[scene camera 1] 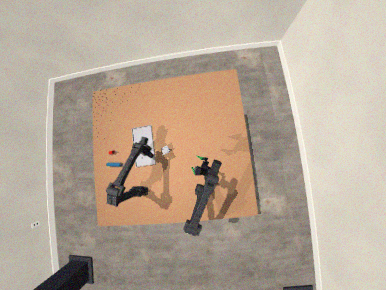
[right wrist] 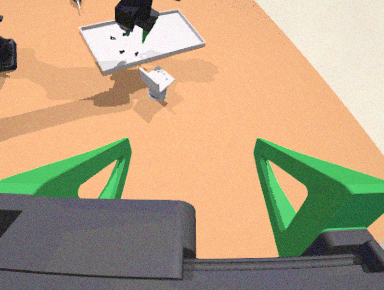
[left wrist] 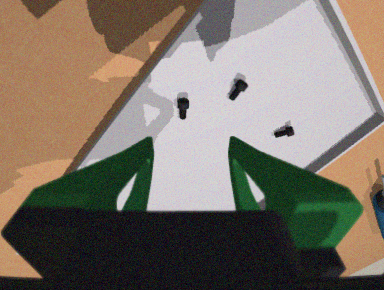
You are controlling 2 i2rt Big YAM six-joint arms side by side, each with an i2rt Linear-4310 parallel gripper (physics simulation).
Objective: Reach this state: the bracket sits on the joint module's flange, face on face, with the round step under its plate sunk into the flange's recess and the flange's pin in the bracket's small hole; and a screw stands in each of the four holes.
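Pixels of known places: left gripper, fingertip midpoint: (right wrist: 135,39) (left wrist: 191,145); right gripper, fingertip midpoint: (scene camera 1: 194,161) (right wrist: 192,144); left arm's base at its link origin: (scene camera 1: 142,190) (right wrist: 1,57); right arm's base at its link origin: (scene camera 1: 201,189).
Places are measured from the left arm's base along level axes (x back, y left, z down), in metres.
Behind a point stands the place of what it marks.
The white bracket (scene camera 1: 166,149) {x -0.442, y -0.250, z -0.069 m} (right wrist: 160,78) {x -0.441, y -0.241, z -0.073 m} sits on top of the grey joint module (right wrist: 157,94) {x -0.426, y -0.265, z -0.031 m}; whether its step and pin are seated is too small to tell. Three black screws (left wrist: 183,106) {x -0.409, y -0.067, z -0.015 m} (left wrist: 238,89) {x -0.364, y -0.049, z -0.013 m} (left wrist: 284,131) {x -0.346, y 0.023, z -0.009 m} lie on their sides in the white tray (scene camera 1: 142,132) {x -0.615, y 0.047, z -0.004 m} (left wrist: 295,60) {x -0.310, y -0.036, z -0.004 m} (right wrist: 175,53) {x -0.556, y -0.075, z -0.002 m}. Near the left fingertips in the right wrist view, a small dark shape cannot be told apart. My left gripper (left wrist: 191,145) {x -0.411, y -0.066, z -0.069 m} (right wrist: 135,39) {x -0.411, y -0.066, z -0.069 m} is partly open over the tray, with no thing between its fingers. My right gripper (scene camera 1: 197,164) {x -0.349, y -0.550, z -0.368 m} (right wrist: 192,144) {x -0.349, y -0.550, z -0.368 m} is wide open and empty, away from the bracket.
A blue screwdriver (scene camera 1: 114,164) {x -0.254, y 0.315, z -0.039 m} (left wrist: 380,212) {x -0.274, y 0.259, z -0.027 m} and a small red object (scene camera 1: 112,152) {x -0.380, y 0.356, z -0.033 m} lie at the left of the tray in the scene view. The left arm reaches across the tray there. The bracket and module stand close to the tray's right side.
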